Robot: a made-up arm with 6 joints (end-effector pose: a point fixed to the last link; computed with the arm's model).
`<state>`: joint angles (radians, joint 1 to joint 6).
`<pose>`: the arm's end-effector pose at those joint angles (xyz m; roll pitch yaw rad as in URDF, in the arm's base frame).
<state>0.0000 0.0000 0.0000 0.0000 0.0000 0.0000</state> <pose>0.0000 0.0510 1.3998 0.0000 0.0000 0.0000</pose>
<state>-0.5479 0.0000 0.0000 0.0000 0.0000 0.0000</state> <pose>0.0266 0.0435 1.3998 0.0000 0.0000 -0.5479</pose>
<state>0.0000 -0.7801 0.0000 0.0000 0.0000 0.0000</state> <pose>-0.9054 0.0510 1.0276 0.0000 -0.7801 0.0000</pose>
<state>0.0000 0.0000 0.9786 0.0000 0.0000 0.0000</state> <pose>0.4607 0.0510 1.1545 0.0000 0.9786 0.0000</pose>
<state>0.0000 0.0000 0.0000 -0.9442 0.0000 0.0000</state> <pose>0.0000 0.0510 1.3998 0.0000 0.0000 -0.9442</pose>
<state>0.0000 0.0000 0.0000 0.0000 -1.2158 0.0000</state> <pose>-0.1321 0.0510 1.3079 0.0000 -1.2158 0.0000</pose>
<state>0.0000 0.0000 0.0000 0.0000 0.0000 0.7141</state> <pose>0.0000 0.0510 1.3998 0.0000 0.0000 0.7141</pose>
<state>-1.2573 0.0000 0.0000 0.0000 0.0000 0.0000</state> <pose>0.0485 0.0157 1.3998 0.0000 0.0000 -1.2573</pose>
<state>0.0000 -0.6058 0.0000 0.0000 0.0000 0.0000</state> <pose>-0.7330 0.0510 1.1707 0.0000 -0.6058 0.0000</pose>
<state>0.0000 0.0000 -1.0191 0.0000 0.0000 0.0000</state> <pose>-0.4729 0.0510 1.1356 0.0000 -1.0191 0.0000</pose>
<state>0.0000 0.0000 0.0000 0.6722 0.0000 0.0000</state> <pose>0.0000 0.0510 1.3998 0.0000 0.0000 0.6722</pose>
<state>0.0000 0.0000 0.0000 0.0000 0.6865 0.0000</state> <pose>0.0893 0.0510 1.3679 0.0000 0.6865 0.0000</pose>
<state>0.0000 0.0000 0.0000 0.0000 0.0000 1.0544</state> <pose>0.0000 0.0510 1.3998 0.0000 0.0000 1.0544</pose>
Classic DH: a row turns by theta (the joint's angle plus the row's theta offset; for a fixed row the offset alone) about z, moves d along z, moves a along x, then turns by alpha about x. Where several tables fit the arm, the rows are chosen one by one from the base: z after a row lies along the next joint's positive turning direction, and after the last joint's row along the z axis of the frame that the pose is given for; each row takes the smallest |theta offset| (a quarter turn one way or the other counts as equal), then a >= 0, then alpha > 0; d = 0 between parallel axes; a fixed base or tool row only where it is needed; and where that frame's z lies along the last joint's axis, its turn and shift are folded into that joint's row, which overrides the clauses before.
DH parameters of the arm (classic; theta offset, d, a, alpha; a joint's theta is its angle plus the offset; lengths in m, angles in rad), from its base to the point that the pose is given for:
joint 1: 0 0.1125 0 -1.5708
joint 2: -1.5708 0 0.732 0
joint 3: 1.5708 0.051 0 1.5708
joint 4: 0 0.4144 0 -1.5708
joint 5: 0 0 0 1.5708
joint 6: 0 0.1409 0 0

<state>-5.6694 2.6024 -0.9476 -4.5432 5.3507 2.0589</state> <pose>0.7468 0.4521 -0.5764 -1.9317 -1.0203 -1.5823</pose>
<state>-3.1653 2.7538 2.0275 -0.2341 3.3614 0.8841</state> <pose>0.0001 -0.0581 -0.5759 1.8817 0.4246 -1.4102</pose>
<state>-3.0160 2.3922 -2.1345 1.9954 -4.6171 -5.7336</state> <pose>-0.5183 -0.2457 -0.0209 1.5531 0.7868 0.5474</pose>
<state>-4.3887 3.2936 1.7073 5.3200 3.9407 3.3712</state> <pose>0.0099 -0.4506 -0.5764 -2.2027 0.0061 1.1365</pose>
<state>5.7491 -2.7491 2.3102 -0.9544 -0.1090 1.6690</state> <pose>-0.4184 0.3212 -0.0657 -0.4057 -0.3167 0.2262</pose>
